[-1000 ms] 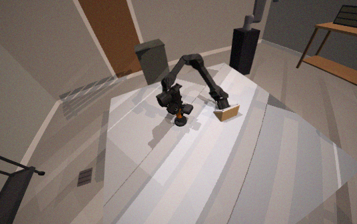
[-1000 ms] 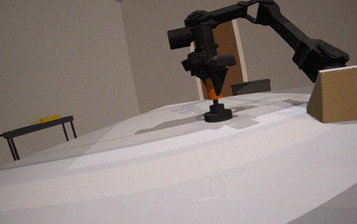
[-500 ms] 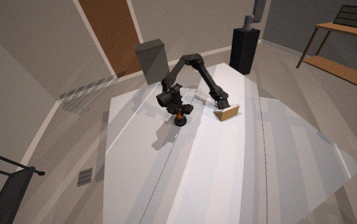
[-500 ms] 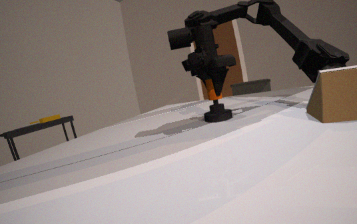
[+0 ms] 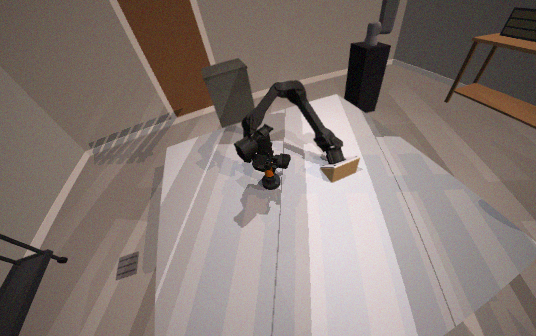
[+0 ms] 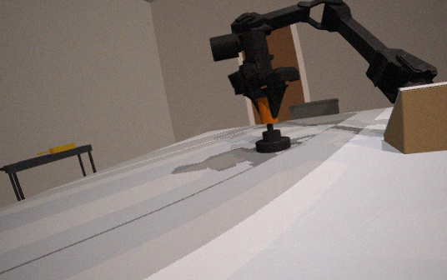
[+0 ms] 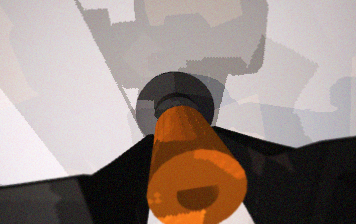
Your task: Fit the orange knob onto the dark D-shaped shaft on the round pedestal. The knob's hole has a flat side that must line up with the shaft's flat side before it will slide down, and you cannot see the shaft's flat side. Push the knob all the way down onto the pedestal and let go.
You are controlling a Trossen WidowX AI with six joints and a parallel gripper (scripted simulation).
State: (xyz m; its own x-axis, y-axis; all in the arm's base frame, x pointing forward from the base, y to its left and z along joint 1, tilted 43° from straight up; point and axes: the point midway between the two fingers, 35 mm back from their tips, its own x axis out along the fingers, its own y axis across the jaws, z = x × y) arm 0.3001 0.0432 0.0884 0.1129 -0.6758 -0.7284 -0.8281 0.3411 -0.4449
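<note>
The orange knob is 2 cm above my gripper tip. The rest, counted from my gripper tip: round pedestal: 4 cm below.
</note>
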